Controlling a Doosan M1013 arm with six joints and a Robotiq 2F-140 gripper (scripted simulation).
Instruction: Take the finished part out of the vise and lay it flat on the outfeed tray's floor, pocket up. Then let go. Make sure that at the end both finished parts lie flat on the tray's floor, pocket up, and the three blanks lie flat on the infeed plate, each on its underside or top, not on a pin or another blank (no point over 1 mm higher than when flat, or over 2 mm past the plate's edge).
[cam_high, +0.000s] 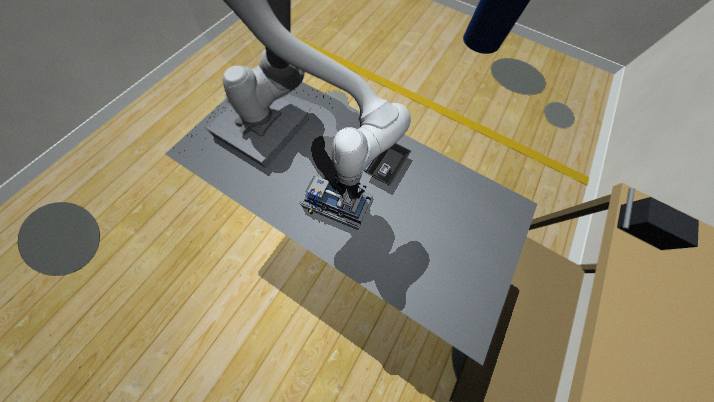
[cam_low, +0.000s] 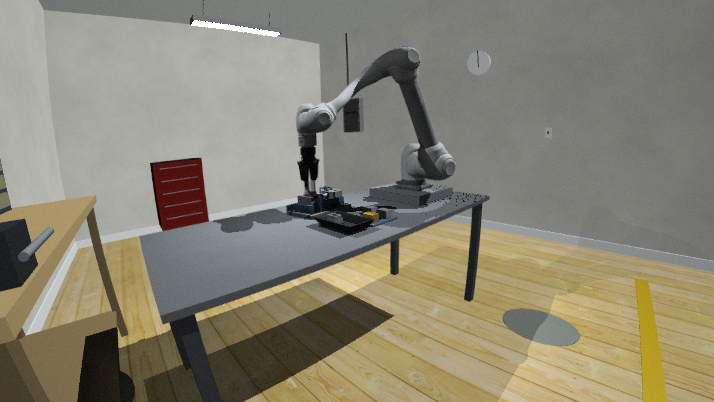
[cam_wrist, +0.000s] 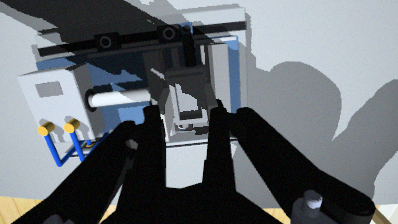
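My gripper is now 350 mm to the right of the brass block, 110 mm above it and 50 mm past it. From my hand the other things lie so: blue fixture plate (310 mm to the left, 130 mm below, 90 mm behind); grey block (270 mm to the left, 140 mm behind, 110 mm below).
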